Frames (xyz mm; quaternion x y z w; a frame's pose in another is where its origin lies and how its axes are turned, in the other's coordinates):
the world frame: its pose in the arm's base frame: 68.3 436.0 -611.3 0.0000 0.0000 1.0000 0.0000
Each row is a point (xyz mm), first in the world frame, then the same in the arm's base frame.
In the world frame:
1: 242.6 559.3 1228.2
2: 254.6 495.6 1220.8
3: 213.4 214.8 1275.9
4: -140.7 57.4 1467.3
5: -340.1 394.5 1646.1
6: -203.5 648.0 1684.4
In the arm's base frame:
1: -174.3 -123.3 616.9
2: -186.3 -59.6 609.5
3: -145.1 221.2 664.6
4: 209.0 378.6 856.0
5: 408.4 41.5 1034.8
6: 271.8 -212.0 1073.1

